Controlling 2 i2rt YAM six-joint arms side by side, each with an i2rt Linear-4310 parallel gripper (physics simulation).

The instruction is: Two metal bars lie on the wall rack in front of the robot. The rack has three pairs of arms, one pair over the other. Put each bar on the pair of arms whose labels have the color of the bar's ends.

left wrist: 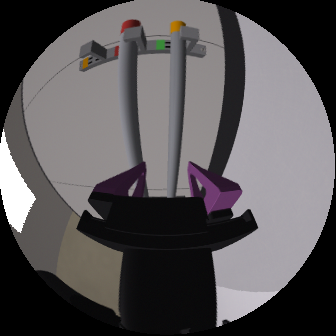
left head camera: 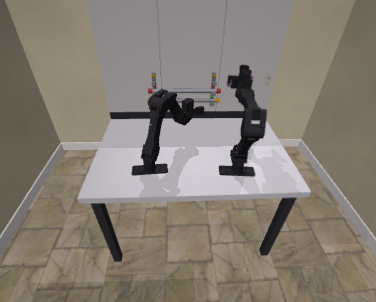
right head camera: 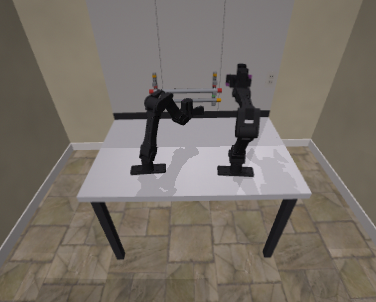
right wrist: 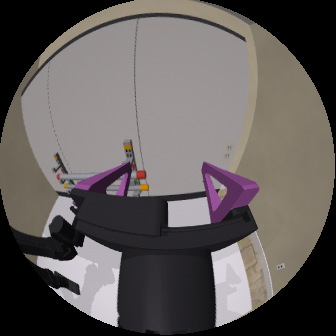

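Pixels of known places: left gripper, between the fingertips: (left wrist: 166, 165); right gripper, between the fingertips: (right wrist: 166, 165); left arm's base, origin of its link: (left head camera: 150, 169) (right head camera: 148, 169); right arm's base, origin of its link: (left head camera: 236, 171) (right head camera: 235, 171).
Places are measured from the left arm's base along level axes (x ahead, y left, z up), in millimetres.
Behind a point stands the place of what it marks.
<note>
The red-ended bar (left head camera: 190, 90) @[x 499, y -294, z 251 mm] (right head camera: 190, 91) @[x 496, y -288, z 245 mm] (left wrist: 128, 90) @[x 493, y -358, z 235 mm] (right wrist: 75, 176) @[x 508, y -184, z 251 mm] lies on the middle, red-labelled arms of the rack (left head camera: 214, 80) @[x 519, y -462, z 310 mm] (right head camera: 215, 80) @[x 519, y -463, z 306 mm] (left wrist: 151, 49) @[x 523, y -446, z 207 mm] (right wrist: 128, 143) @[x 520, y -465, z 353 mm]. The orange-ended bar (left head camera: 205, 100) @[x 503, y -405, z 170 mm] (right head camera: 207, 100) @[x 501, y -410, z 168 mm] (left wrist: 176, 100) @[x 505, y -341, z 166 mm] (right wrist: 144, 187) @[x 495, y -493, z 172 mm] lies on the lowest, green-labelled arms. The top arm (left wrist: 92, 49) @[x 474, y -445, z 292 mm] with the orange label is bare. My left gripper (left wrist: 166, 165) @[x 451, y -260, z 183 mm] is partly open and empty, turned sideways in front of the bars; the orange-ended bar shows between its fingertips. My right gripper (left head camera: 240, 81) @[x 321, y -552, z 402 mm] (right head camera: 239, 80) @[x 321, y -552, z 402 mm] (right wrist: 166, 165) @[x 321, y -552, z 402 mm] is wide open and empty, right of the rack.
The white table (left head camera: 200, 185) @[x -148, y -264, z 0 mm] (right head camera: 200, 185) @[x -149, y -281, z 0 mm] carries both arms. A dark strip (left head camera: 130, 115) @[x 587, y 148, z 30 mm] (right head camera: 130, 116) @[x 589, y 171, z 27 mm] (left wrist: 234, 75) @[x 543, y -430, z 32 mm] runs along its back edge, below the rack. The left arm (left head camera: 155, 125) @[x 24, y -50, z 277 mm] (right head camera: 151, 125) @[x 24, y -49, z 278 mm] covers part of the rack in the head views.
</note>
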